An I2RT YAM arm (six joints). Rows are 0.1 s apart.
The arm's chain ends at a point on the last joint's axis. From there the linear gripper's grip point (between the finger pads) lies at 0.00 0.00 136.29 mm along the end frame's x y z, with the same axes.
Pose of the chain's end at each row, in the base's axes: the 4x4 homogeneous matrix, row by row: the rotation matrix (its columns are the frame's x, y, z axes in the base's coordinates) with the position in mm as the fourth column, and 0 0 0 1 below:
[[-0.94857, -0.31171, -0.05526, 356.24], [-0.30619, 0.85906, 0.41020, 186.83], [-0.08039, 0.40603, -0.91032, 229.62], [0, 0, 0, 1]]
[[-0.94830, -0.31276, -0.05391, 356.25], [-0.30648, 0.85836, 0.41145, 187.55], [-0.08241, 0.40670, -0.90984, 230.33], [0, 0, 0, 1]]
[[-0.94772, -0.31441, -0.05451, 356.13], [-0.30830, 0.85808, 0.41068, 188.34], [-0.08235, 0.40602, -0.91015, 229.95], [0, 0, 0, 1]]
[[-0.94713, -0.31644, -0.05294, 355.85], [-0.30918, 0.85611, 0.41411, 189.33], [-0.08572, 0.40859, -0.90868, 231.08], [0, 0, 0, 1]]
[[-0.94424, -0.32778, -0.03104, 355.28], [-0.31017, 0.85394, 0.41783, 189.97], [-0.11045, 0.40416, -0.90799, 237.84], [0, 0, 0, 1]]
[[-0.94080, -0.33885, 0.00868, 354.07], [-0.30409, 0.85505, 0.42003, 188.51], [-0.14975, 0.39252, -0.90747, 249.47], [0, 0, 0, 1]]
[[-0.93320, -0.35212, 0.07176, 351.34], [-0.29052, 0.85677, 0.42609, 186.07], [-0.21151, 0.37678, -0.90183, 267.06], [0, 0, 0, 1]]
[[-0.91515, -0.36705, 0.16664, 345.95], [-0.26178, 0.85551, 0.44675, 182.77], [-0.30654, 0.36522, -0.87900, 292.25], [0, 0, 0, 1]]
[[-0.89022, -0.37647, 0.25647, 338.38], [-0.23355, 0.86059, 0.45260, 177.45], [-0.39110, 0.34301, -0.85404, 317.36], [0, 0, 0, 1]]
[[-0.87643, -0.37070, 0.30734, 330.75], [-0.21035, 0.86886, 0.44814, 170.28], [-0.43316, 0.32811, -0.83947, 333.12], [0, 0, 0, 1]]
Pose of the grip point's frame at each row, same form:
[[-0.94857, -0.31171, -0.05526, 348.71], [-0.30619, 0.85906, 0.41020, 242.74], [-0.08039, 0.40603, -0.91032, 105.55], [0, 0, 0, 1]]
[[-0.94830, -0.31276, -0.05391, 348.90], [-0.30648, 0.85836, 0.41145, 243.63], [-0.08241, 0.40670, -0.90984, 106.33], [0, 0, 0, 1]]
[[-0.94772, -0.31441, -0.05451, 348.70], [-0.30830, 0.85808, 0.41068, 244.31], [-0.08235, 0.40602, -0.91015, 105.91], [0, 0, 0, 1]]
[[-0.94713, -0.31644, -0.05294, 348.63], [-0.30918, 0.85611, 0.41411, 245.77], [-0.08572, 0.40859, -0.90868, 107.24], [0, 0, 0, 1]]
[[-0.94424, -0.32778, -0.03104, 351.05], [-0.31017, 0.85394, 0.41783, 246.92], [-0.11045, 0.40416, -0.90799, 114.09], [0, 0, 0, 1]]
[[-0.94080, -0.33885, 0.00868, 355.25], [-0.30409, 0.85505, 0.42003, 245.76], [-0.14975, 0.39252, -0.90747, 125.79], [0, 0, 0, 1]]
[[-0.93320, -0.35212, 0.07176, 361.12], [-0.29052, 0.85677, 0.42609, 244.14], [-0.21151, 0.37678, -0.90183, 144.15], [0, 0, 0, 1]]
[[-0.91515, -0.36705, 0.16664, 368.66], [-0.26178, 0.85551, 0.44675, 243.66], [-0.30654, 0.36522, -0.87900, 172.45], [0, 0, 0, 1]]
[[-0.89022, -0.37647, 0.25647, 373.33], [-0.23355, 0.86059, 0.45260, 239.13], [-0.39110, 0.34301, -0.85404, 200.96], [0, 0, 0, 1]]
[[-0.87643, -0.37070, 0.30734, 372.64], [-0.21035, 0.86886, 0.44814, 231.36], [-0.43316, 0.32811, -0.83947, 218.71], [0, 0, 0, 1]]

